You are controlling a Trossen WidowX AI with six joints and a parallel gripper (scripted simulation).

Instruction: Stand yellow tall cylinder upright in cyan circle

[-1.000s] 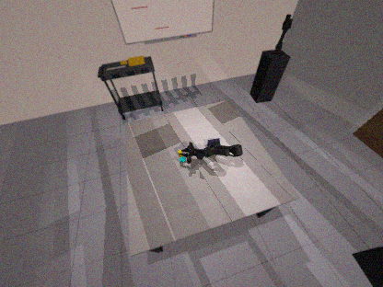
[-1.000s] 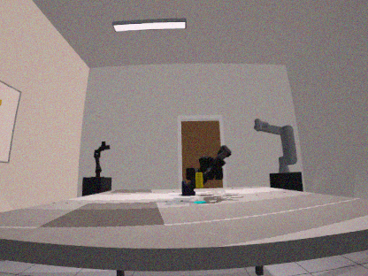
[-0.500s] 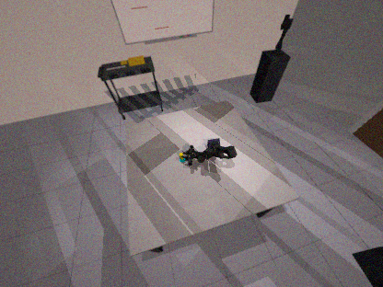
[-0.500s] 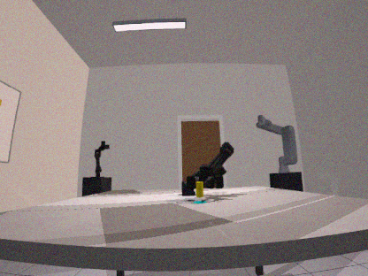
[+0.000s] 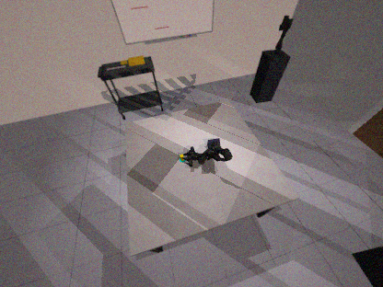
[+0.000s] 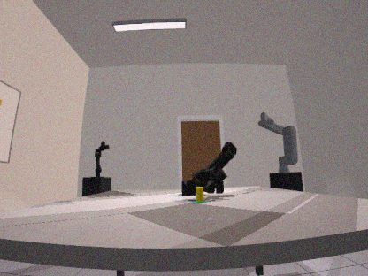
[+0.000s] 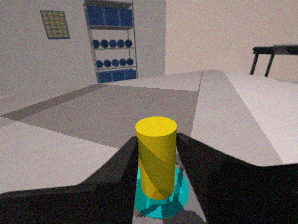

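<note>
Now: gripper tip 20 mm above the yellow tall cylinder. Also, from my gripper tip: cyan circle: 60 mm below.
</note>
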